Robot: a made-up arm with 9 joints. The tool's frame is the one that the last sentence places.
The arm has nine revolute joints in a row. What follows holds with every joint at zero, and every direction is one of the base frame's. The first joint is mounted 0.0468 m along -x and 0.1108 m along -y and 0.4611 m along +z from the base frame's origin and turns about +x. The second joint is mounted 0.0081 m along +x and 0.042 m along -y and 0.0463 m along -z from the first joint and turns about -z. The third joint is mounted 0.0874 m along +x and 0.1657 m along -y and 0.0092 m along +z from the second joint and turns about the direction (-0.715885, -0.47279, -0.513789). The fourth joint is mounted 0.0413 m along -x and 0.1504 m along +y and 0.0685 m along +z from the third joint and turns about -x. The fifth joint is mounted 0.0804 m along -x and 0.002 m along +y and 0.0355 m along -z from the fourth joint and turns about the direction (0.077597, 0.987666, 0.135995). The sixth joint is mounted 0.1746 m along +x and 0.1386 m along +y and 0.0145 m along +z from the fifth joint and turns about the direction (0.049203, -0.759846, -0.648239). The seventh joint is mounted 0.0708 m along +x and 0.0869 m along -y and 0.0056 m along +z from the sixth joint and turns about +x. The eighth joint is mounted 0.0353 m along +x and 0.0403 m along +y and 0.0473 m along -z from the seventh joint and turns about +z. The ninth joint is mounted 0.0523 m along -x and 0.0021 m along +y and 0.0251 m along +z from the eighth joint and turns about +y. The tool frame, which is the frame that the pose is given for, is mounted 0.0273 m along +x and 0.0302 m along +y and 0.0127 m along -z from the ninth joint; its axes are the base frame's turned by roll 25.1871, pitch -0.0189 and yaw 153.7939 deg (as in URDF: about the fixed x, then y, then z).
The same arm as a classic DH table. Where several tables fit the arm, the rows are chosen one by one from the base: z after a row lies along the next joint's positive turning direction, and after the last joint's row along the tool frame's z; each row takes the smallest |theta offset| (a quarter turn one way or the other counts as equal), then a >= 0, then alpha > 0; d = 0 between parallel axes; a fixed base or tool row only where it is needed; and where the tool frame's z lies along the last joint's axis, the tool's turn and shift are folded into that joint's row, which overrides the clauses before.
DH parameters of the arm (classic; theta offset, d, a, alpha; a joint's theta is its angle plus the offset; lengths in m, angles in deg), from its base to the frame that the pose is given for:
base (fixed): -90.00 0.4611 0.1108 -90.00
joint 1: 0.00 -0.0387 0.0420 -90.00
joint 2: -33.44 0.0261 0.1864 -59.08
joint 3: 52.12 -0.1966 -0.0643 -44.28
joint 4: 39.54 0.2776 -0.0354 -94.45
joint 5: 78.01 0.2077 0.1588 -146.60
joint 6: 77.54 0.1322 0.0607 87.18
joint 7: 49.53 0.1030 -0.0403 90.00
joint 8: -90.00 -0.0222 0.0523 90.00
joint 9: 11.75 0.0351 -0.0293 -67.56
tool (fixed): -28.54 -0.0074 0.0000 0.00

